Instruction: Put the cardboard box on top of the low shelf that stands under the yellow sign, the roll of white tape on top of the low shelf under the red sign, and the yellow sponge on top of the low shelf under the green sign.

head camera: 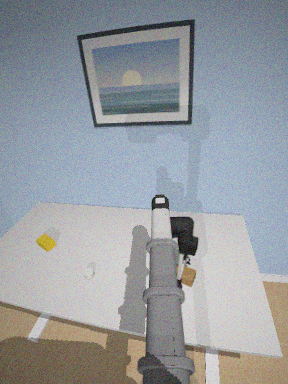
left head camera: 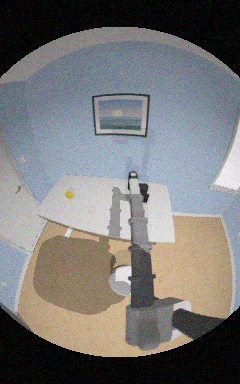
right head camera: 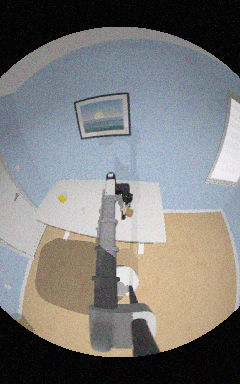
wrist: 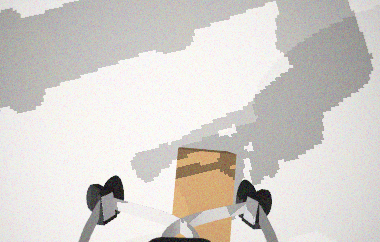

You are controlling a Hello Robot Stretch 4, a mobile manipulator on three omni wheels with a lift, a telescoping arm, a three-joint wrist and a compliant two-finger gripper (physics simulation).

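Frame: origin at the robot's base, x back, y right, z up, level; millimetres.
Seen in the pictures: gripper, fingertip midpoint: point(head camera: 182, 276) point(right head camera: 125, 212) point(wrist: 180, 193); robot's base at its link origin: point(left head camera: 125, 279) point(right head camera: 121, 279).
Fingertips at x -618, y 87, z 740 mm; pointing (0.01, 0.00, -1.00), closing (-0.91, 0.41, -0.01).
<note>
Pixels of each thing's top centre, then the offset from my fingertips to it. "*": a spot on its surface instead. Level surfaces: height alone.
- cardboard box at its top centre: point(wrist: 203, 196) point(head camera: 184, 271) point(right head camera: 127, 210) dx -20, dy +12, dz +2 mm
- white table at its surface level: dz -48 mm
- white tape at its top centre: point(head camera: 88, 271) point(left head camera: 90, 209) dx -41, dy -449, dz -24 mm
- yellow sponge at its top centre: point(head camera: 44, 239) point(left head camera: 68, 193) point(right head camera: 60, 197) dx -235, dy -767, dz -3 mm
- bright window at a spot on its surface: point(right head camera: 227, 145) * dx -351, dy +1346, dz +618 mm
The cardboard box point(head camera: 188, 276) point(right head camera: 129, 212) point(wrist: 205, 187) lies on the white table point(head camera: 235, 305) point(left head camera: 160, 220) point(right head camera: 150, 215) point(wrist: 100, 125), right of the arm in the head view. My gripper point(head camera: 183, 272) point(right head camera: 126, 208) point(wrist: 180, 193) is open; in the wrist view the box shows between its spread fingertips, touching neither pad. The height of the fingers over the box is hard to tell. The roll of white tape point(head camera: 89, 272) point(left head camera: 92, 209) lies left of the arm. The yellow sponge point(head camera: 46, 242) point(left head camera: 69, 195) point(right head camera: 62, 199) lies near the table's left end. The low shelves and coloured signs do not show.
My telescoping arm point(head camera: 162, 280) point(left head camera: 138, 215) point(right head camera: 106, 220) reaches over the table. A framed picture point(head camera: 142, 75) point(left head camera: 121, 115) point(right head camera: 103, 116) hangs on the blue wall behind. A door point(left head camera: 15, 200) stands left, and a bright window point(left head camera: 230, 160) point(right head camera: 227, 145) is at the right.
</note>
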